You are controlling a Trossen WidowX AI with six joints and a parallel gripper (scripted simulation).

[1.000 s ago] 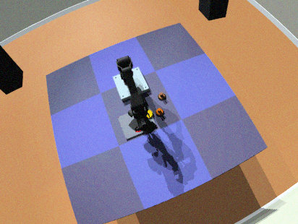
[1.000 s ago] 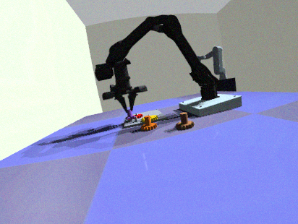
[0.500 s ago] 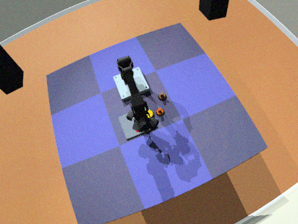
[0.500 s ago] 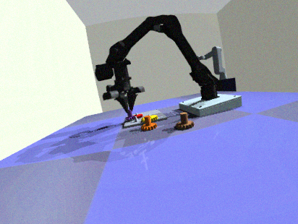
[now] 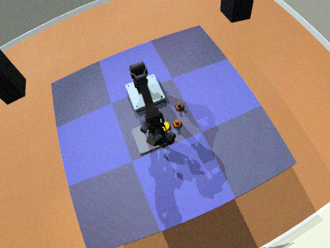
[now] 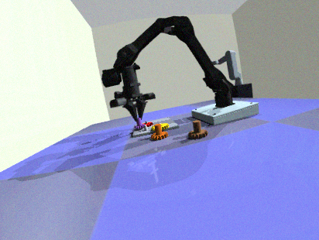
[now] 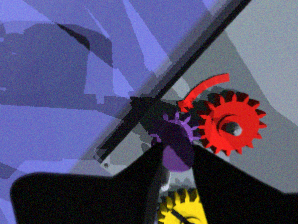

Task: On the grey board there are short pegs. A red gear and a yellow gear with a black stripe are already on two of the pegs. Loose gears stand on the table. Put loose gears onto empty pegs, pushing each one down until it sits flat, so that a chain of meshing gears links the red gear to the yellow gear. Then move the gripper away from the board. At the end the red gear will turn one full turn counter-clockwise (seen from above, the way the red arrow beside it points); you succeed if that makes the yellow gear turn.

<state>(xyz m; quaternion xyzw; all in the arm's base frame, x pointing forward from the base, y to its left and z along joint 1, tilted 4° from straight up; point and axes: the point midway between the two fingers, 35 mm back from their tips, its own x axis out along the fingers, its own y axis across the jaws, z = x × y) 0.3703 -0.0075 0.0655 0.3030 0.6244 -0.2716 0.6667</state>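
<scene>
Right now my gripper tip is 10 mm above the purple gear. From my gripper tip the other things lie so: orange gear 70 mm behind, 130 mm to the left, 30 mm below; red gear 30 mm behind, 40 mm to the right, 30 mm below; yellow gear 80 mm behind, 50 mm to the left, 30 mm below.
</scene>
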